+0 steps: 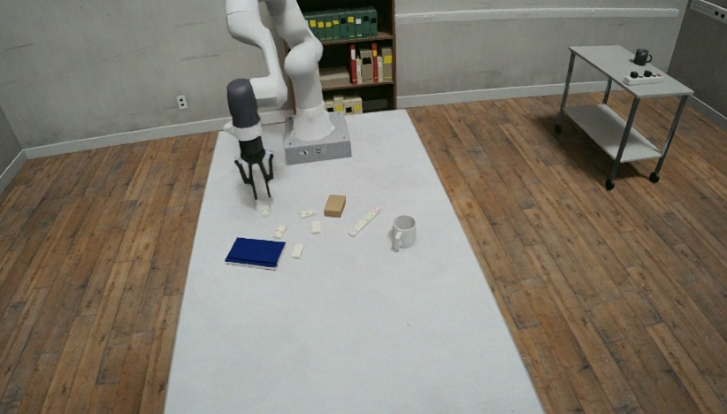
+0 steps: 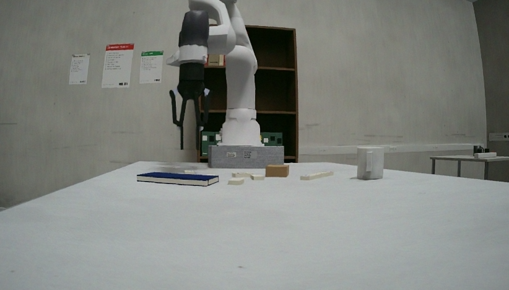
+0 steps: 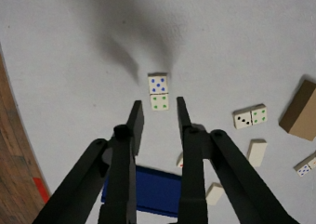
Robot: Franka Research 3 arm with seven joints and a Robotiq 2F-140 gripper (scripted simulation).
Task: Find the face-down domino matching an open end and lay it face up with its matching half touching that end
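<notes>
Now: hand 10 cm above the domino. Round my hand: blue book: 21 cm ahead, 4 cm to the right, 10 cm below; then white mug: 26 cm ahead, 44 cm to the left, 7 cm below; then brown block: 5 cm ahead, 25 cm to the left, 9 cm below.
</notes>
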